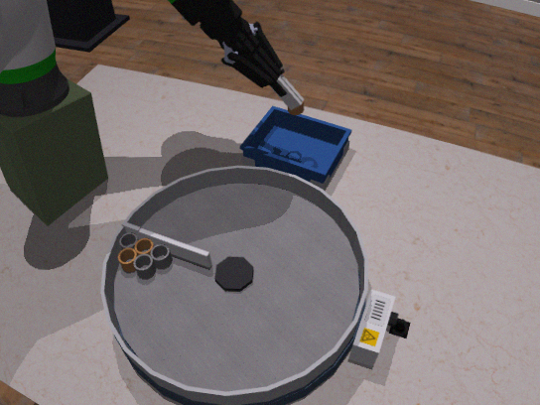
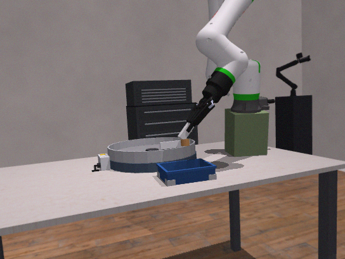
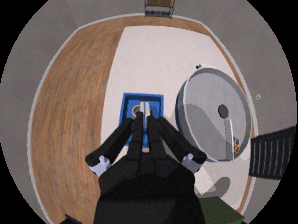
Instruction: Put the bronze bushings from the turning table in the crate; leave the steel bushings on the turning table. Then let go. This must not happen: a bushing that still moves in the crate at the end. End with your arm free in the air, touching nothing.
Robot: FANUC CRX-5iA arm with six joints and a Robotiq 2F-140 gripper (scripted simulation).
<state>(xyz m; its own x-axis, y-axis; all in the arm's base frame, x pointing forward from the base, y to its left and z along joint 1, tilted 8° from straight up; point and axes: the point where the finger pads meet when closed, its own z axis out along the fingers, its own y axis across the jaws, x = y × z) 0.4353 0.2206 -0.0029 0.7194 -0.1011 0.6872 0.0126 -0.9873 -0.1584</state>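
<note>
Right now my hand is 20 mm short of the blue crate, 20 mm to the right of it and 150 mm above it. Also, from my hand: grey turning table (40 mm ahead, 330 mm to the right, 120 mm below).
</note>
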